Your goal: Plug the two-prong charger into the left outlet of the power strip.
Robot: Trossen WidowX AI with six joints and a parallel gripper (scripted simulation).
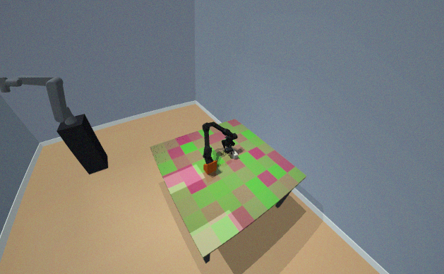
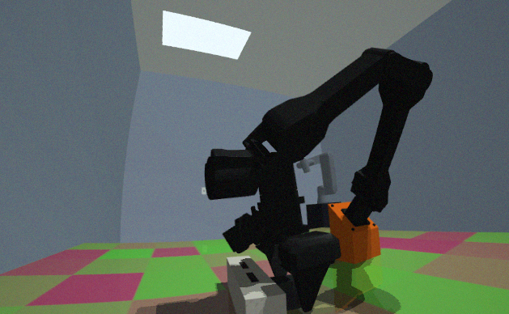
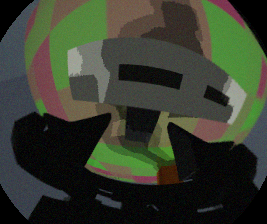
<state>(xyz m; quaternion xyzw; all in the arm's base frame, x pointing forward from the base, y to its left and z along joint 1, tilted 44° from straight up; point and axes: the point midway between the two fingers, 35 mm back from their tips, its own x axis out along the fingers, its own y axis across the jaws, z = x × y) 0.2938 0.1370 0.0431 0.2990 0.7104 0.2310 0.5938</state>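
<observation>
My gripper tip is 3 cm short of the two-prong charger and 1 cm below it.
</observation>
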